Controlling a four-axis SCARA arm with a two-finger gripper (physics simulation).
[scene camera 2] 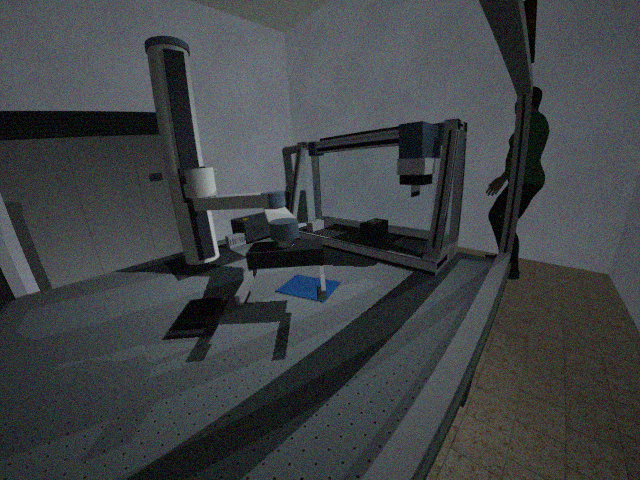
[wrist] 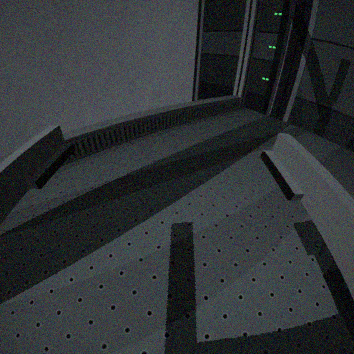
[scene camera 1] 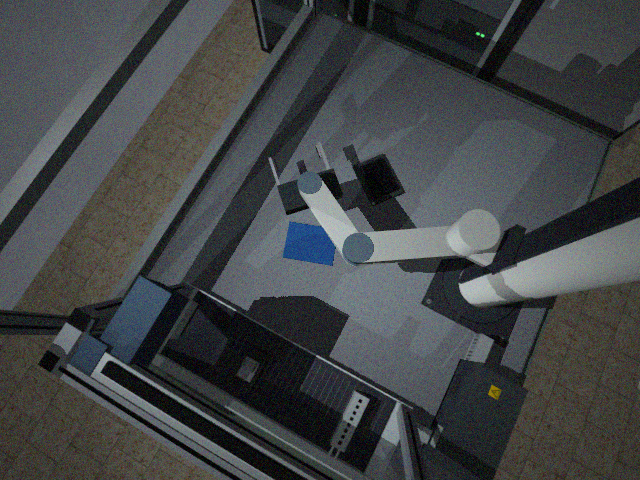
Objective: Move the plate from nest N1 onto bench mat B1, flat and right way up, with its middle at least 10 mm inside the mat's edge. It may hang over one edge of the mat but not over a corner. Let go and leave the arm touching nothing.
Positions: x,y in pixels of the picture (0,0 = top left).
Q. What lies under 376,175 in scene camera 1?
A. A black plate.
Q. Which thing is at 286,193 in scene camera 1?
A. The gripper.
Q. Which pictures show the gripper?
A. Scene camera 2, the wrist view and scene camera 1: all of them.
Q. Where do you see a black plate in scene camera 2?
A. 198,314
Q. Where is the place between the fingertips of the gripper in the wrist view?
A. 165,137
